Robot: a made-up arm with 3 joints.
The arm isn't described. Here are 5 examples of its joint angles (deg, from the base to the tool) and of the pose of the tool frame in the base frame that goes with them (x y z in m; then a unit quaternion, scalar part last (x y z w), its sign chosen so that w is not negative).
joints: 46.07 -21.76 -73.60
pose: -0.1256 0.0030 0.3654 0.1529 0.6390 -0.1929 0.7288
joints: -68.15 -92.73 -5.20
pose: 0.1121 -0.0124 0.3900 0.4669 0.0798 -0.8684 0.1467
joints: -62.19 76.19 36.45
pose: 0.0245 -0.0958 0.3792 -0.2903 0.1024 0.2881 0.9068
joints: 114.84 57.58 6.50
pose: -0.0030 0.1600 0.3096 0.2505 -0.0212 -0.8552 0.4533
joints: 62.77 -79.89 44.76
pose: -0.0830 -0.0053 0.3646 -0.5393 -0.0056 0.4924 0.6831
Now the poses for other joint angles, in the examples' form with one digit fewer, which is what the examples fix.
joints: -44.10 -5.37 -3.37
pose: 0.045 -0.115 0.392 -0.382 0.252 0.593 0.662
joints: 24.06 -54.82 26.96
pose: -0.063 -0.069 0.378 -0.487 0.052 0.534 0.689
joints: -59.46 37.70 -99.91
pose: 0.042 -0.093 0.407 0.002 0.877 -0.016 0.481
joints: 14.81 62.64 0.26
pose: -0.110 -0.010 0.350 0.049 0.233 -0.306 0.922
